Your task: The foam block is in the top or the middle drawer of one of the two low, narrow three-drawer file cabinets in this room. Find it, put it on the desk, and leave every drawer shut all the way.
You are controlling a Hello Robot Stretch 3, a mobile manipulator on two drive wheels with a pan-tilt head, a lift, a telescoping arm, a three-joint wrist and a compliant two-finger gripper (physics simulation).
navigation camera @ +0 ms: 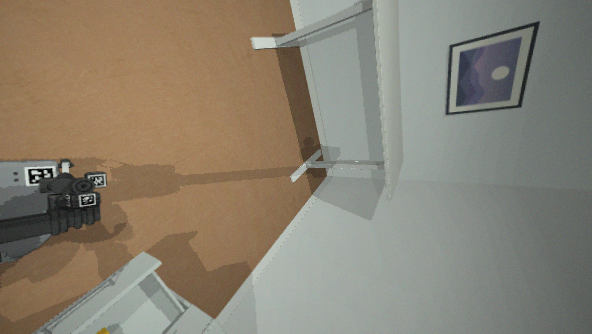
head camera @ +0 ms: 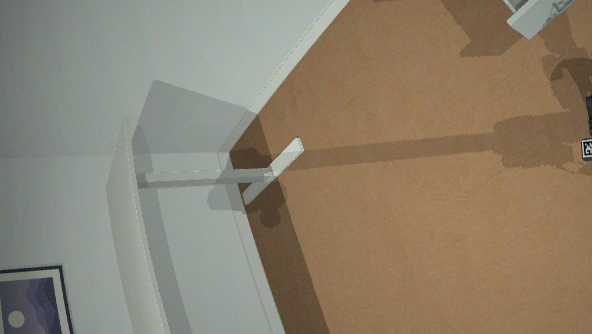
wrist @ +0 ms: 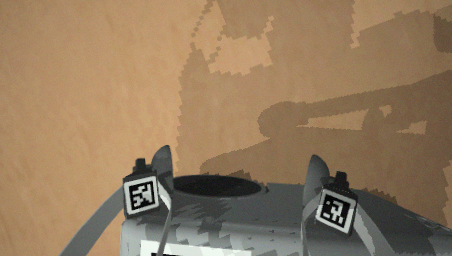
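The yellow foam block (navigation camera: 102, 331) shows in part at the bottom edge of the navigation view, inside an open drawer (navigation camera: 135, 275) of a pale file cabinet (navigation camera: 192, 320). A corner of that drawer (head camera: 537, 20) shows at the top right of the head view. The cabinet's lower part is cut off by the frame. The white desk (head camera: 122, 215) (navigation camera: 392, 100) stands along the wall, seen from its edge. My gripper (wrist: 238, 169) is open and empty above the robot's own base, away from the cabinet and desk.
The desk's foot (head camera: 287, 155) (navigation camera: 305, 167) stands on the floor near the room corner; another foot (navigation camera: 263, 43) stands farther along. A framed picture (head camera: 30, 305) (navigation camera: 490, 70) hangs on the wall. The open drawer juts over the floor beside the robot. Shadows cross the brown floor.
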